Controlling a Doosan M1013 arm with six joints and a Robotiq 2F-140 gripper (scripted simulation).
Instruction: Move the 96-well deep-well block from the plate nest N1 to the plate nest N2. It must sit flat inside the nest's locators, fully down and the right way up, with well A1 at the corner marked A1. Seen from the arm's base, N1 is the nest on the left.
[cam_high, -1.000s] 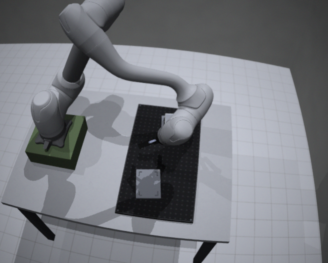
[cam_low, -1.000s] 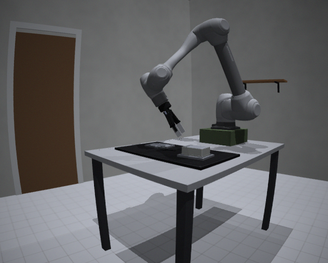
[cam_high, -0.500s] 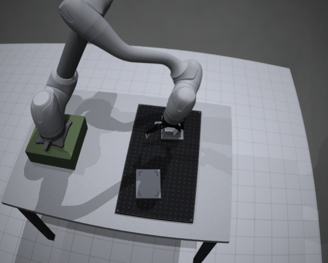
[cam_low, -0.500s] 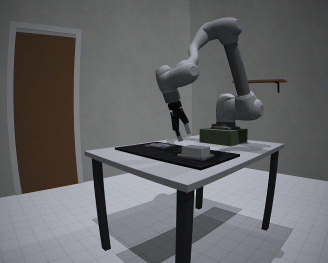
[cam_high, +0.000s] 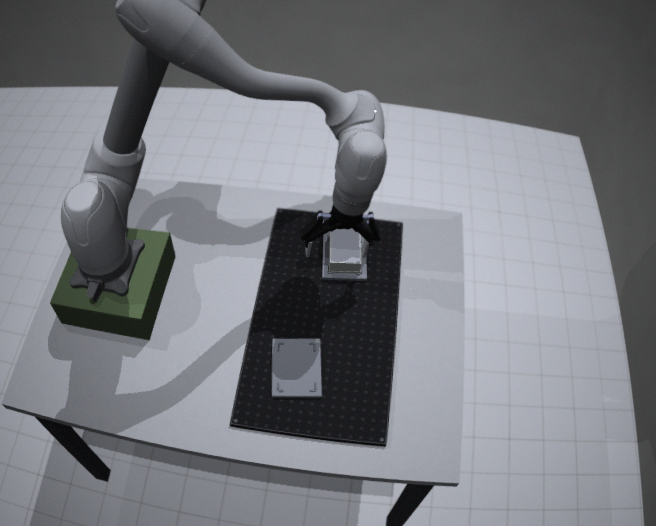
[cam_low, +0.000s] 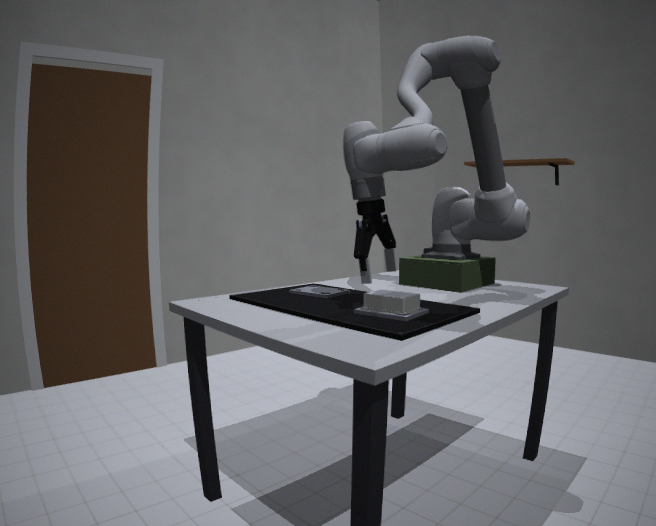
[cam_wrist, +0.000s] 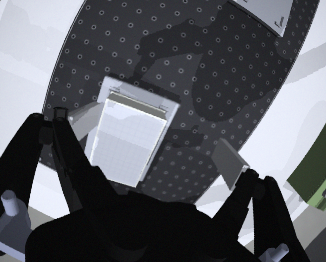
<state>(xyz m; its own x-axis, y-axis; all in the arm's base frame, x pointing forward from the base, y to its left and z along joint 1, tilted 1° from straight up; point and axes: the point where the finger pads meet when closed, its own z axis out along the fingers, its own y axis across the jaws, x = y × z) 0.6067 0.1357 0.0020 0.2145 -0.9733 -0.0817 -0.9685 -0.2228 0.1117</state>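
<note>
The 96-well deep-well block lies 2 cm ahead of my hand, 6 cm to the left of it and 7 cm below it. From my hand the other things lie so: plate nest N2: 6 cm behind, 30 cm to the right, 9 cm below; then plate nest N1: 2 cm ahead, 6 cm to the left, 9 cm below.
</note>
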